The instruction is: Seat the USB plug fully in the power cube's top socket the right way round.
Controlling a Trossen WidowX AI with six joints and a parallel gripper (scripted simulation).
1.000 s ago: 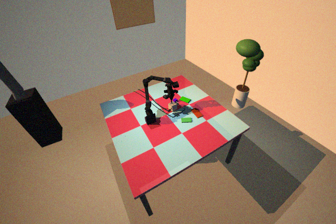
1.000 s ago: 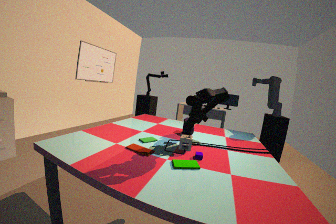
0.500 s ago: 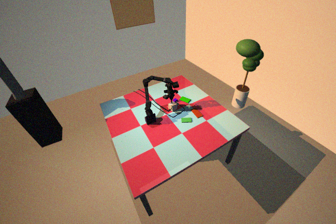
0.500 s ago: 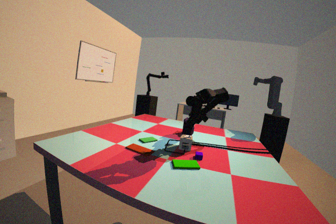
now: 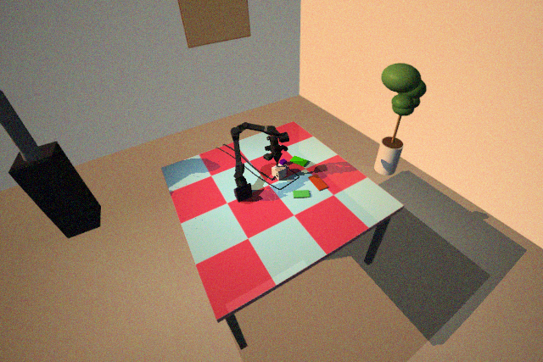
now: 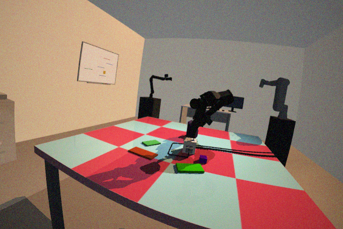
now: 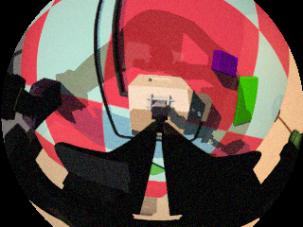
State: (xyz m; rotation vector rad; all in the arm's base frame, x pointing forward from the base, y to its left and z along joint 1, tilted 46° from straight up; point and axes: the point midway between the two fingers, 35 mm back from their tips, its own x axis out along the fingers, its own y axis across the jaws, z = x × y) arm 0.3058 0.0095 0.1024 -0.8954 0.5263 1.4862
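The dark USB plug is 20 mm below my gripper tip. Round my gripper tip: orange slab: 220 mm to the right, 210 mm ahead, 110 mm below; purple block: 100 mm below, 100 mm ahead, 90 mm to the left; green slab: 220 mm ahead, 110 mm below, 50 mm to the left.
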